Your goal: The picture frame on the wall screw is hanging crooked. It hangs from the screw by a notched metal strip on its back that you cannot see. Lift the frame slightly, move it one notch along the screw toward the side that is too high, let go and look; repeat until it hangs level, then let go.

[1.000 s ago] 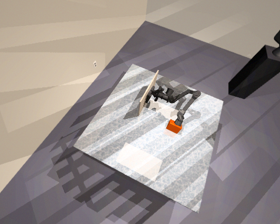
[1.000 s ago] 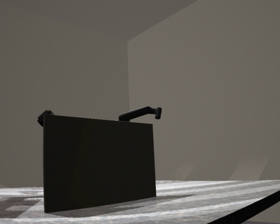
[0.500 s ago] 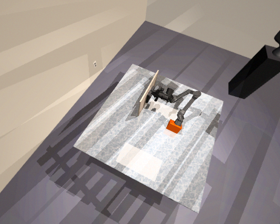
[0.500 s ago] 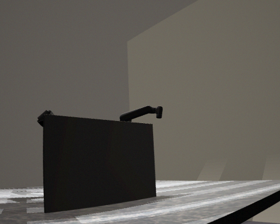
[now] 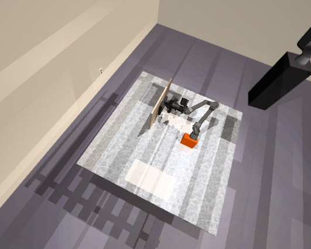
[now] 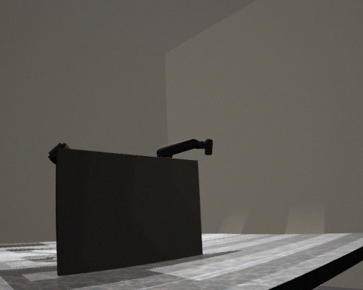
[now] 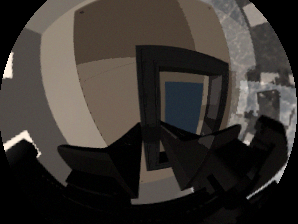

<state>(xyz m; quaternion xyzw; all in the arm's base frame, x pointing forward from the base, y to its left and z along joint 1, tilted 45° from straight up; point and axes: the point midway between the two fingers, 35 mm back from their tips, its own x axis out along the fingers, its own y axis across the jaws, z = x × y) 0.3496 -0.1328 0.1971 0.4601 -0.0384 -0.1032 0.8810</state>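
The picture frame lies 50 mm below my gripper tip and 10 mm to the left of it. From my gripper tip the other things lie so: wall panel 70 mm below, 10 mm to the right, 10 mm ahead.
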